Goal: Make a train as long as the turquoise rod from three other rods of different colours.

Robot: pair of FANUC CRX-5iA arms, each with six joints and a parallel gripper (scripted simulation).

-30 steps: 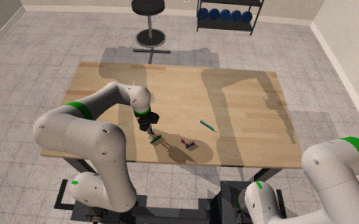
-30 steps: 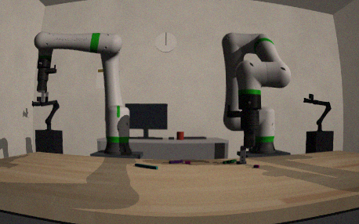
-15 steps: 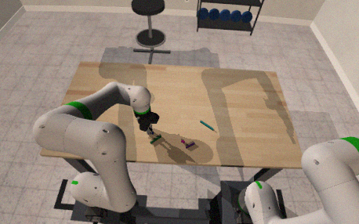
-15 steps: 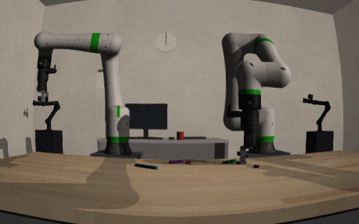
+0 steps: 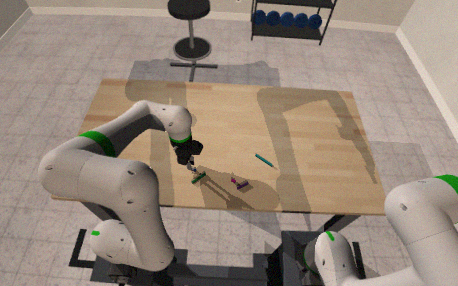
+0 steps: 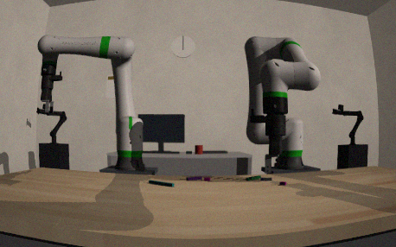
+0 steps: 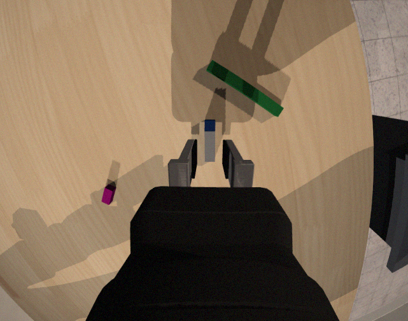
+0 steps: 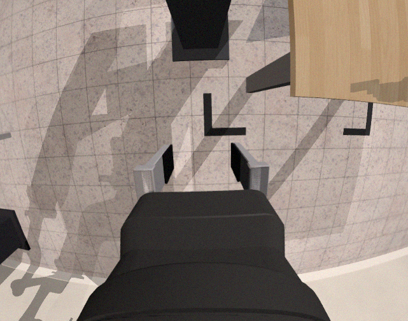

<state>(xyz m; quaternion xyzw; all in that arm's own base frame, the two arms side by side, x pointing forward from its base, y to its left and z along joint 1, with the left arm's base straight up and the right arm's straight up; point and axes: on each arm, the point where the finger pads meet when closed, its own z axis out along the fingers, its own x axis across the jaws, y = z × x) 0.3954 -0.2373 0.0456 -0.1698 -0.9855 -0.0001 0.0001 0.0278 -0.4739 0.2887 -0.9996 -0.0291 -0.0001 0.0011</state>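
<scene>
The grey rod is 4 cm below my left hand. Also, from my left hand: purple rod: 26 cm to the right, 7 cm behind, 4 cm below; blue rod: 4 cm below, 2 cm to the right, 1 cm behind; green rod: 5 cm behind, 4 cm to the right, 4 cm below.
</scene>
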